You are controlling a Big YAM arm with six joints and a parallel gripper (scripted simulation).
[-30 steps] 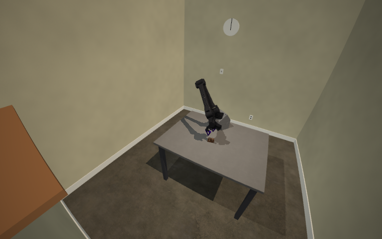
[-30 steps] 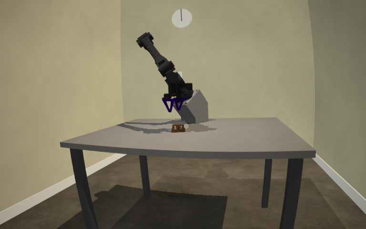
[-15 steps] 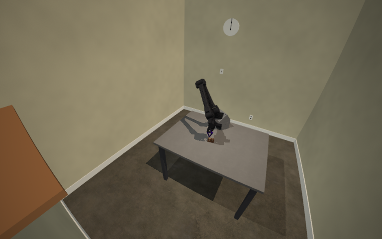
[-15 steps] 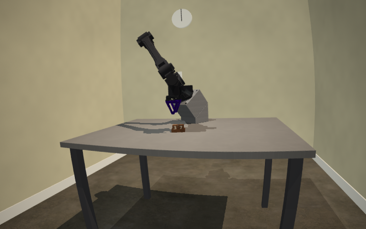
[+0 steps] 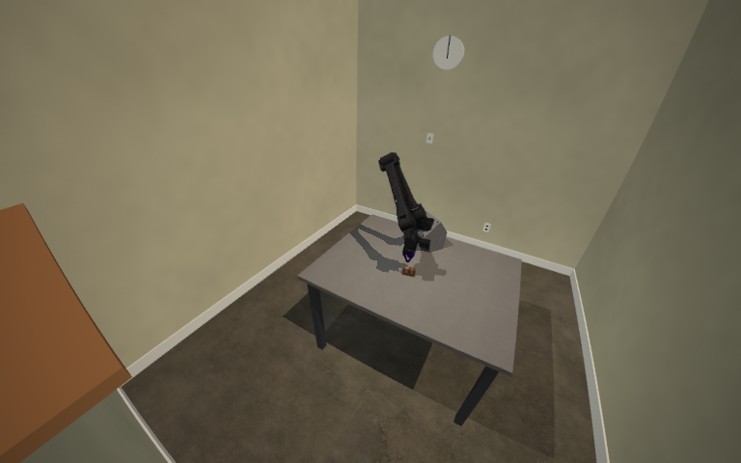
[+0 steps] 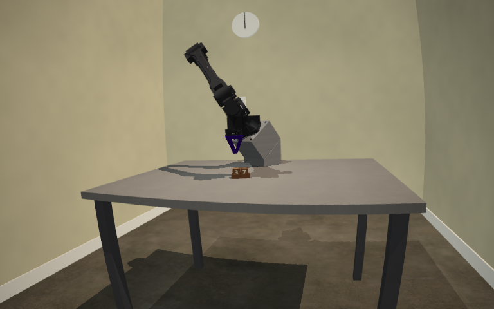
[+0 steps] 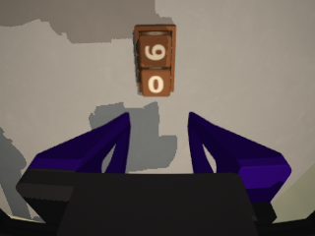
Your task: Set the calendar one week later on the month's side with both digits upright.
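My hand is 10 cm above the brown tray, 1 cm to the right of it and 1 cm past it.
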